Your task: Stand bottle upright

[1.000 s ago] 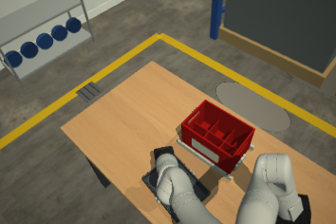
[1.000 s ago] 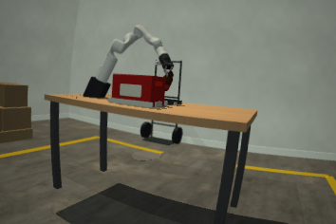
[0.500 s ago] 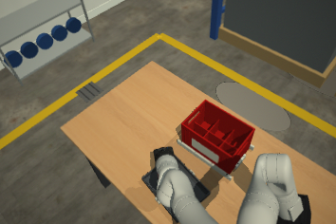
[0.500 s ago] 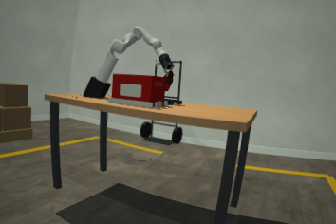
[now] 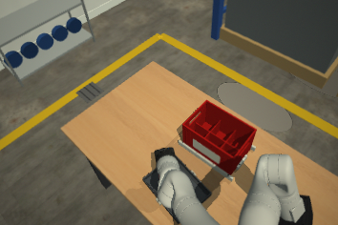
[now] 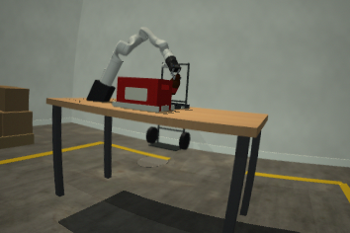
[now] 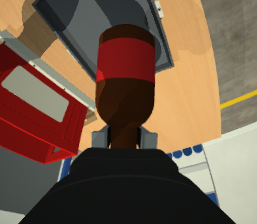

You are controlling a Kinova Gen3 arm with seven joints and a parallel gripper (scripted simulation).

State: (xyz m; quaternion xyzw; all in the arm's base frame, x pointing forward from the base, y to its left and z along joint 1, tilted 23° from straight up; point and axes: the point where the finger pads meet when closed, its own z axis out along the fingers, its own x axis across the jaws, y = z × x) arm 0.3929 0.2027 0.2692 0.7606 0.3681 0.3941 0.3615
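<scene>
Right now the bottle is 2 cm behind my hand, 1 cm to the left of it and 4 cm below it. From my hand the other things lie so: tray 7 cm behind, 19 cm below; red crate 3 cm behind, 28 cm to the right, 12 cm below.
</scene>
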